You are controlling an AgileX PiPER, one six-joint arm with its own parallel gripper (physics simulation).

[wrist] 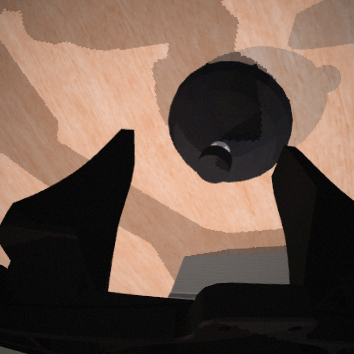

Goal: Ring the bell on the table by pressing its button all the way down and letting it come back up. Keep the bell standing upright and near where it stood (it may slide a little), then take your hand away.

Note:
In view: my gripper [207, 153] and a bell [238, 106].

